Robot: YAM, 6 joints.
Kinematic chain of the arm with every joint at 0, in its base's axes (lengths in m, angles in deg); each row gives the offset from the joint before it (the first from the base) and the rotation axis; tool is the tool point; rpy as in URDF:
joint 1: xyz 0 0 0.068 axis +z
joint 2: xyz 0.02 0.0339 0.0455 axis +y
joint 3: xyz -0.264 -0.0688 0 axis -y
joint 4: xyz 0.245 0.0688 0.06 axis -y
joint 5: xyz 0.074 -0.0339 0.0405 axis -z
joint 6: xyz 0.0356 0 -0.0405 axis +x
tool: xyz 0 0 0 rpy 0 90 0
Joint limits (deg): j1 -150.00..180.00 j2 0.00..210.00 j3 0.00..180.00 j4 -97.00..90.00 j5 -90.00..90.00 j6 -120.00..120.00
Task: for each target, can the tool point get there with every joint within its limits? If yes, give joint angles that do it. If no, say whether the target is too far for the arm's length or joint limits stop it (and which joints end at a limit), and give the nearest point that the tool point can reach.
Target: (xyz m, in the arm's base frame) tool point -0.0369 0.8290 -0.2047
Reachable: no: too far | nearest point -0.0268 0.6019 -0.1154 | short by 0.244 m
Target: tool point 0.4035 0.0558 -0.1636
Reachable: yes | joints 12.21 176.54 108.59 -37.77 59.87 -19.04
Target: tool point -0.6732 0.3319 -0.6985
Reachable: no: too far | nearest point -0.4157 0.2050 -0.3096 | short by 0.483 m
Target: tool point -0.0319 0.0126 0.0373
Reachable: yes | joints 80.86 190.14 20.80 -70.79 -70.38 82.55
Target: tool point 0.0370 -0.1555 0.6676
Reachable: yes | joints -86.27 80.03 129.13 -3.54 -48.81 30.99
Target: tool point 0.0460 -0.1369 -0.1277
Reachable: yes | joints -82.69 162.16 34.20 22.02 -52.44 -85.59
